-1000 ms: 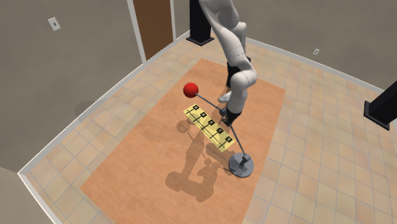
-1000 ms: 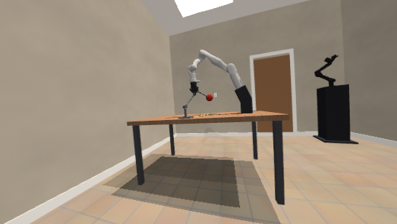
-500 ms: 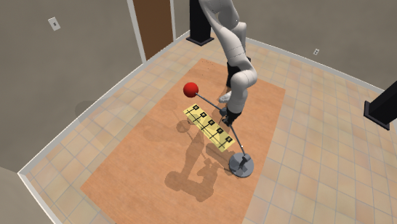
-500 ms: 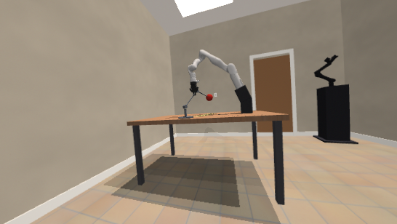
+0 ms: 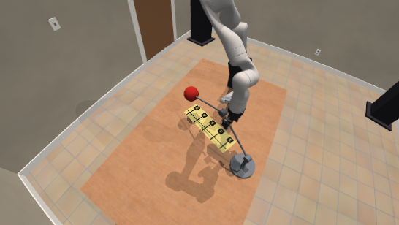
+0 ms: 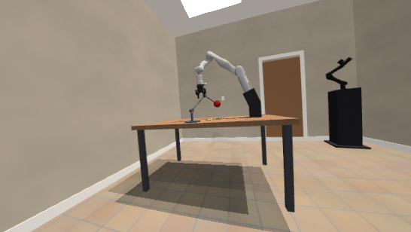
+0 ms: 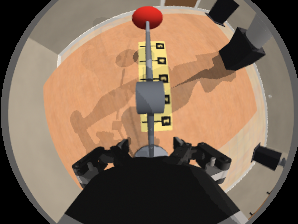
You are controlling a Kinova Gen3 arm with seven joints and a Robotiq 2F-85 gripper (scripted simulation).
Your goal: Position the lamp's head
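My hand is 270 mm above the yellow numbered strip, 180 mm to the left of it and 60 mm past it. Also, from my hand: grey round base: 240 mm below, 170 mm to the left, 30 mm ahead.
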